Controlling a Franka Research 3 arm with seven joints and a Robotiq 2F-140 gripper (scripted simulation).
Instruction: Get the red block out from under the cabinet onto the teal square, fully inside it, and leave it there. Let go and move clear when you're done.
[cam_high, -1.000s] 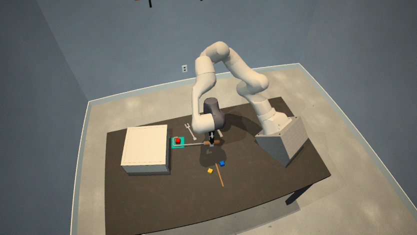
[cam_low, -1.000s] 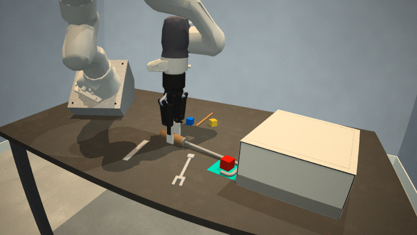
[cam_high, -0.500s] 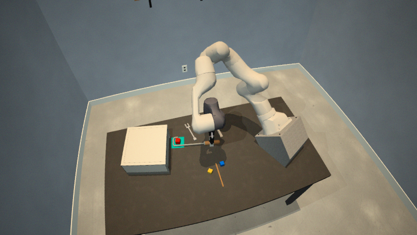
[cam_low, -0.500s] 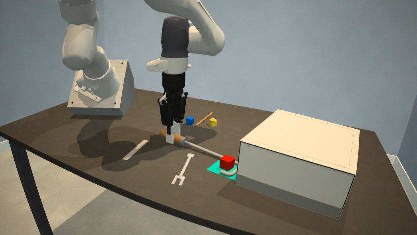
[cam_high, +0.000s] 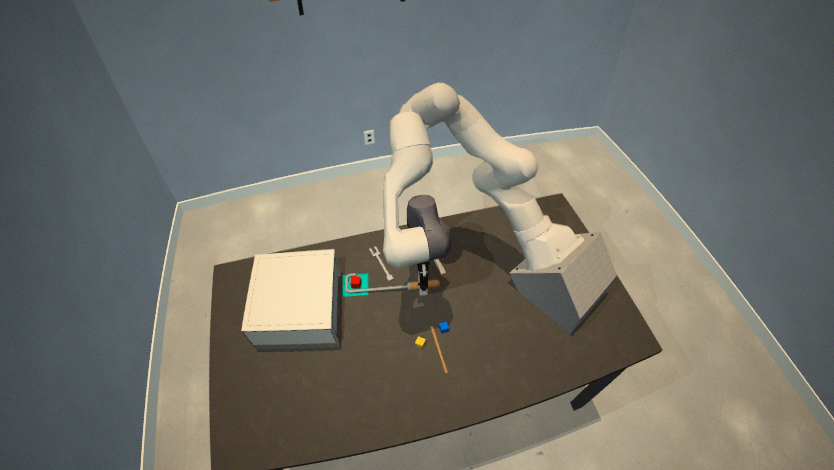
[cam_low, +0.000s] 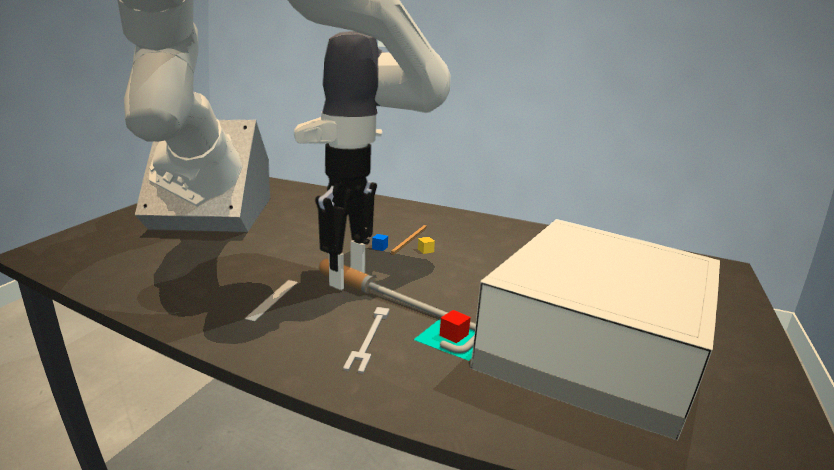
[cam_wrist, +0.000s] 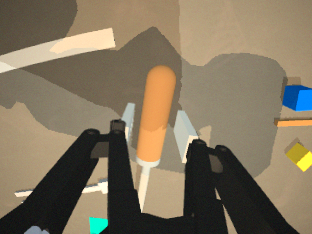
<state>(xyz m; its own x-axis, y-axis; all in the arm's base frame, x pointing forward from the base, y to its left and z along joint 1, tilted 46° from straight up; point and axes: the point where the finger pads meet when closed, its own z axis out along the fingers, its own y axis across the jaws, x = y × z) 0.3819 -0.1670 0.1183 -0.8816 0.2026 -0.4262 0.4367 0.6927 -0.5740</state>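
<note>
Now: hand 8 cm short of the hook tool, 8 cm to the left of it and 2 cm above it. The rest, counted from my hand: forked tool 8 cm ahead, 17 cm to the right, 3 cm below; flat grey strip 11 cm behind, 9 cm to the right, 4 cm below; blue cube 3 cm ahead, 18 cm to the left, 2 cm below.
</note>
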